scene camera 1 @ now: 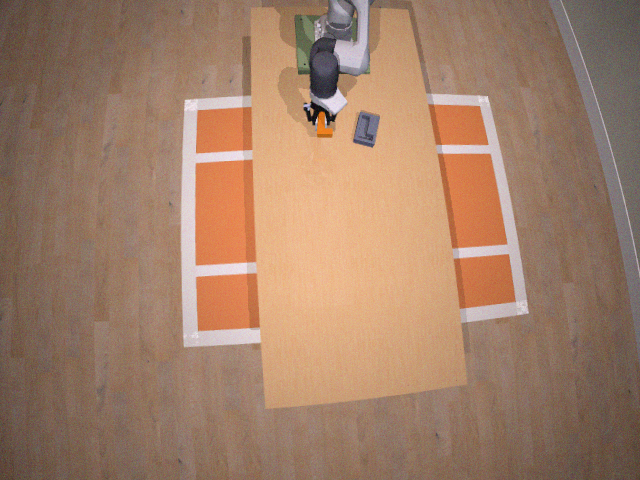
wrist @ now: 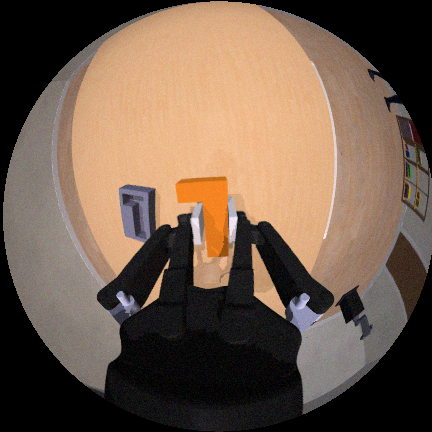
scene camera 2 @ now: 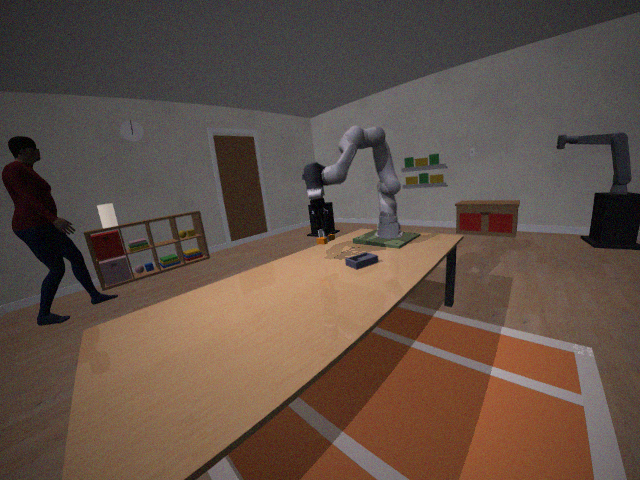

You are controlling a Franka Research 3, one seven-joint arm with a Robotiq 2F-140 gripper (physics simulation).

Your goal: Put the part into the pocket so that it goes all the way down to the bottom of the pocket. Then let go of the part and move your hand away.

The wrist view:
gripper: 215, 206
orange L-shaped part: 212, 191, held by the gripper
pocket block: 137, 203
